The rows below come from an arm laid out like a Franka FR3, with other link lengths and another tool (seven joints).
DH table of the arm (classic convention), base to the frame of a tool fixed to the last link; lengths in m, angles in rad. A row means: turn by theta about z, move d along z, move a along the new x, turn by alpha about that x. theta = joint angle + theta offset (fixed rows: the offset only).
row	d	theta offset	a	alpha
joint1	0.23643	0	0	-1.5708
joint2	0	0	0	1.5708
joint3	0.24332	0	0.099	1.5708
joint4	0	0	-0.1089	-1.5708
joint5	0.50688	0	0	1.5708
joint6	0	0	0.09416	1.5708
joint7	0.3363	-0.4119	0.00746	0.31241
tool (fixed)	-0.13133	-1.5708	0	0
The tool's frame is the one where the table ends.
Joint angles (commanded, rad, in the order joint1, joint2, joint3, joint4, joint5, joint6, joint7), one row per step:
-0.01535 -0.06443 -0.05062 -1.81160 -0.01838 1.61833 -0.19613
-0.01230 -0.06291 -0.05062 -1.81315 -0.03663 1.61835 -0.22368
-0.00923 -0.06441 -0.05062 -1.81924 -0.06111 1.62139 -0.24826
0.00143 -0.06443 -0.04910 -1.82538 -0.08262 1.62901 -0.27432
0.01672 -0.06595 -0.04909 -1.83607 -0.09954 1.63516 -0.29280
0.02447 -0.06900 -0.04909 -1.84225 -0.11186 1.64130 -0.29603
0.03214 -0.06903 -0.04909 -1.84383 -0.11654 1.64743 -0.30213
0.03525 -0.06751 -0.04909 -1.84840 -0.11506 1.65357 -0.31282
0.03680 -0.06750 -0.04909 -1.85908 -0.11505 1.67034 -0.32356
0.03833 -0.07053 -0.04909 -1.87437 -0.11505 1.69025 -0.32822
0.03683 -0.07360 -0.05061 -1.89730 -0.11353 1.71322 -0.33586
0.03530 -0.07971 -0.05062 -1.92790 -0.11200 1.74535 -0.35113
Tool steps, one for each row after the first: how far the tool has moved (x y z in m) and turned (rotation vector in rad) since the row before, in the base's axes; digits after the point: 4 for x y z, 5 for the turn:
0.0007 -0.0008 -0.0015 -0.01419 0.00463 0.03359
0.0002 -0.0021 -0.0016 -0.02052 0.00393 0.03199
0.0021 0.0050 -0.0023 -0.01765 0.00123 0.04248
0.0007 0.0080 -0.0043 -0.01378 0.00521 0.03738
0.0006 0.0031 -0.0006 -0.01144 -0.00233 0.01403
0.0017 0.0047 -0.0002 -0.00374 -0.00380 0.01530
0.0009 0.0029 -0.0034 0.00288 0.00114 0.01403
0.0017 0.0017 -0.0050 0.00168 -0.00480 0.01400
0.0011 0.0016 -0.0054 0.00112 -0.00702 0.00834
-0.0003 -0.0011 -0.0099 0.00318 -0.00216 0.00671
-0.0001 0.0003 -0.0116 0.00425 -0.00586 0.01664

